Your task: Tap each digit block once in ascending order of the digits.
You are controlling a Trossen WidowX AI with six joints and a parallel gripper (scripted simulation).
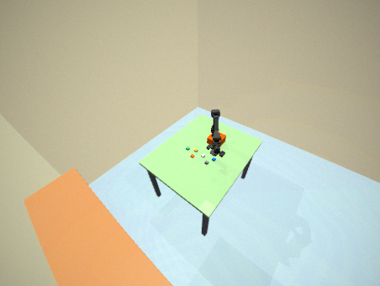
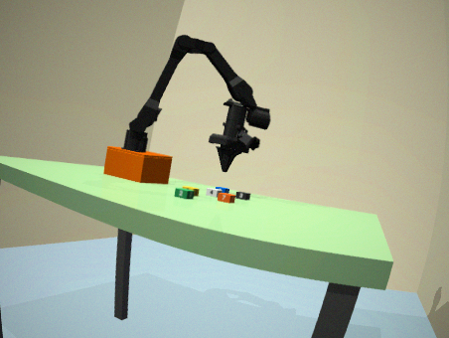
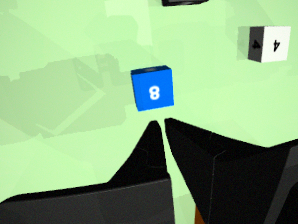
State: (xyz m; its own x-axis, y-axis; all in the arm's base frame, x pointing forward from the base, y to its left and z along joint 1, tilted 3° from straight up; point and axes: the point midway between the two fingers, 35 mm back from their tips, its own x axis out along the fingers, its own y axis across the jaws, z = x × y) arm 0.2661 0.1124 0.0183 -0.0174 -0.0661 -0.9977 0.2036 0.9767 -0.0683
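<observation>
The blue block is 60 mm below my gripper tip and 10 mm to the right of it. The rest, counted from my gripper tip: yellow block (230 mm to the right, 60 mm below, 30 mm behind); dark grey block (80 mm ahead, 60 mm to the right, 60 mm below); white block (130 mm to the right, 60 mm below, 10 mm ahead).
</observation>
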